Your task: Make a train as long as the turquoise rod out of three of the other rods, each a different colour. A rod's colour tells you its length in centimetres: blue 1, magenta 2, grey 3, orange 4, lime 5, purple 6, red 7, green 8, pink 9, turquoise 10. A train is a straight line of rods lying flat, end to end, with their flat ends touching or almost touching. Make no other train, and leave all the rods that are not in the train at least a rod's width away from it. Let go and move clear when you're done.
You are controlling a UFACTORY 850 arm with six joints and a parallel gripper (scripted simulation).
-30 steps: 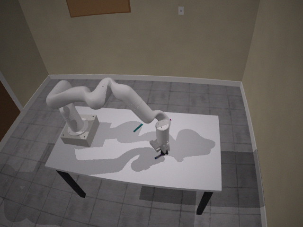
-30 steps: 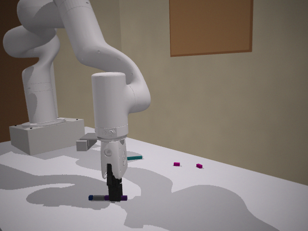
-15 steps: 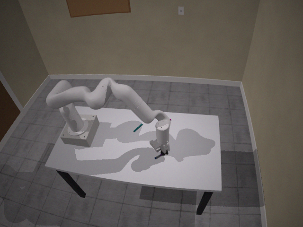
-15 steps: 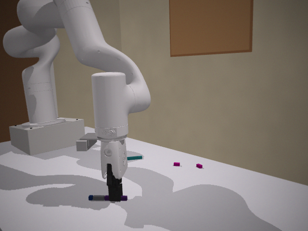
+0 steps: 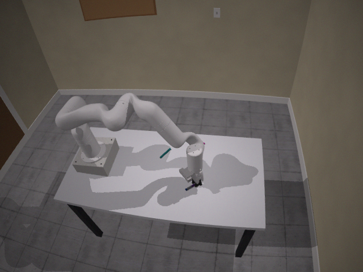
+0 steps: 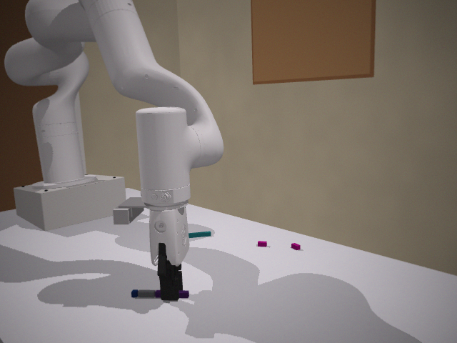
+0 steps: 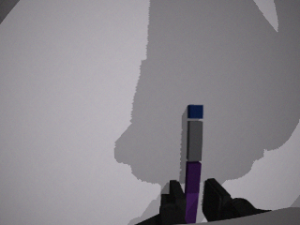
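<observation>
Right now the purple rod is 20 mm below my hand. From my hand the other things lie so: blue rod: 60 mm behind, 40 mm to the right, 20 mm below; then turquoise rod: 250 mm to the left, 210 mm behind, 20 mm below; then grey rod: 40 mm behind, 30 mm to the right, 20 mm below.
</observation>
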